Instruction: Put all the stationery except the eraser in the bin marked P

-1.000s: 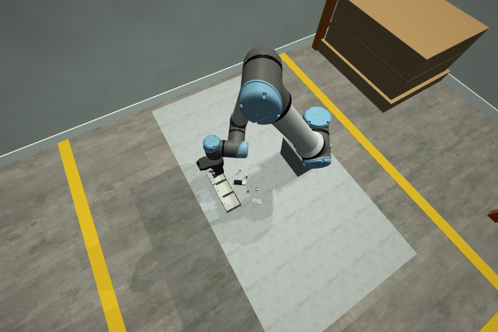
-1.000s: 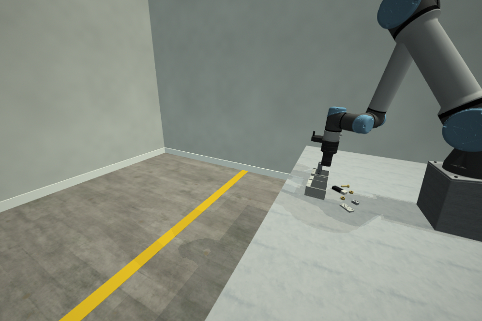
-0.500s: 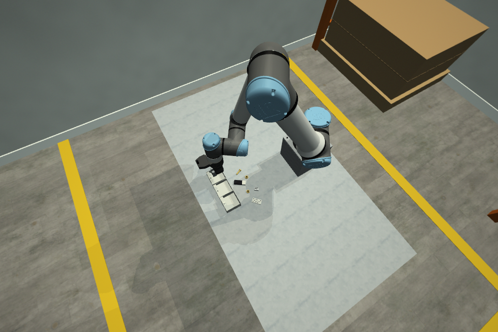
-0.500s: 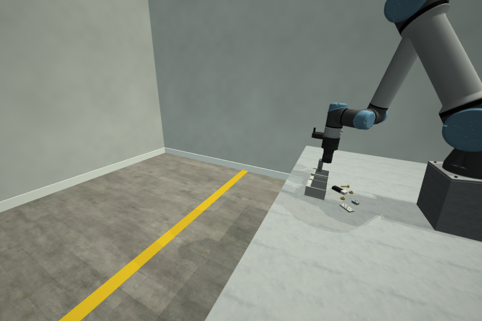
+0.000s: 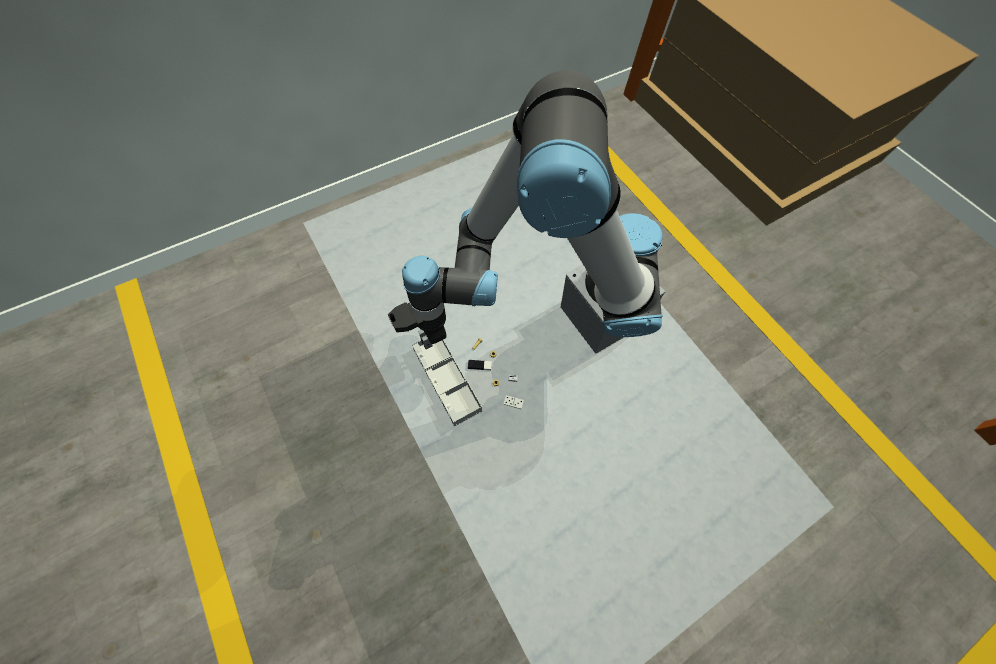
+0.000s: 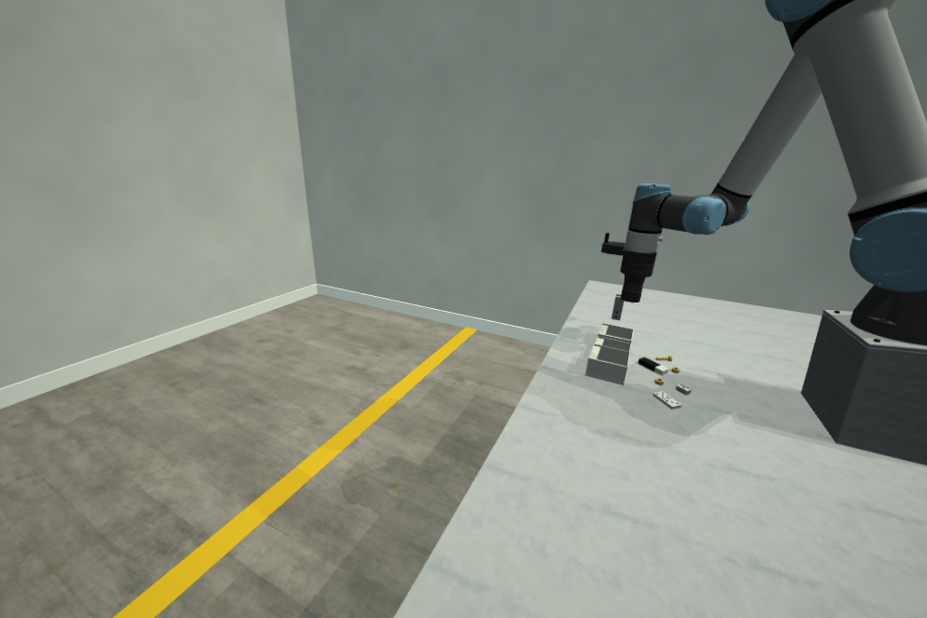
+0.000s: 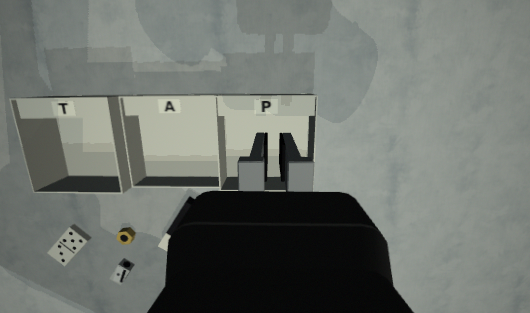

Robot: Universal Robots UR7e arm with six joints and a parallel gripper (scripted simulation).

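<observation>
The bin is 90 mm to the left of my hand, 70 mm below it and 20 mm behind it. Also, from my hand: grey pencil sharpener 190 mm behind, 140 mm to the left, 80 mm below; then black-and-white eraser 130 mm behind, 90 mm below, 80 mm to the left; then brass bolt 140 mm behind, 90 mm below, 10 mm to the left.
</observation>
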